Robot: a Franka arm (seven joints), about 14 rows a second.
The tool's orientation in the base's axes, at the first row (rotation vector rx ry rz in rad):
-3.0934 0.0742 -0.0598
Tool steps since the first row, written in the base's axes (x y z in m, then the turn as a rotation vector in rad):
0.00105 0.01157 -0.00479 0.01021 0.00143 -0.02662
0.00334 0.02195 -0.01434 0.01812 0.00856 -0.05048
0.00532 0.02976 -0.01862 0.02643 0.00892 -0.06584
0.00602 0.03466 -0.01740 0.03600 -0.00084 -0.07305
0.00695 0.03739 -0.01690 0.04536 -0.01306 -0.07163
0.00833 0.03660 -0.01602 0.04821 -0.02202 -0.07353
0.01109 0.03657 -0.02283 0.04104 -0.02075 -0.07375
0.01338 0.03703 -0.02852 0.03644 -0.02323 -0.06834
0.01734 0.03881 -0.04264 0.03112 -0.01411 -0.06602
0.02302 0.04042 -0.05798 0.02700 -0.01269 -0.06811
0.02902 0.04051 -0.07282 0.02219 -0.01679 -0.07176
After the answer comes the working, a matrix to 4 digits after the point.
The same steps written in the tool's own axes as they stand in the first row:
0.00030 -0.01137 0.00535 0.00912 -0.00064 0.02704
0.00172 -0.02138 0.01545 0.01578 -0.00699 0.05150
0.00316 -0.02906 0.02016 0.02348 -0.00701 0.06718
0.00366 -0.03404 0.01919 0.03323 0.00262 0.07431
0.00448 -0.03683 0.01886 0.04323 0.01431 0.07270
0.00593 -0.03615 0.01800 0.04644 0.02321 0.07430
0.00843 -0.03592 0.02490 0.03921 0.02229 0.07430
0.01048 -0.03622 0.03069 0.03494 0.02472 0.06860
0.01381 -0.03751 0.04503 0.02927 0.01576 0.06649
0.01883 -0.03865 0.06064 0.02502 0.01464 0.06848
0.02426 -0.03832 0.07569 0.02028 0.01913 0.07174

The tool's axes in the first row as the columns of a matrix, in the base's axes (rounded; the answer above uses it unrounded):
0.9981 -0.0470 0.0397
-0.0488 -0.9978 0.0458
0.0375 -0.0476 -0.9982

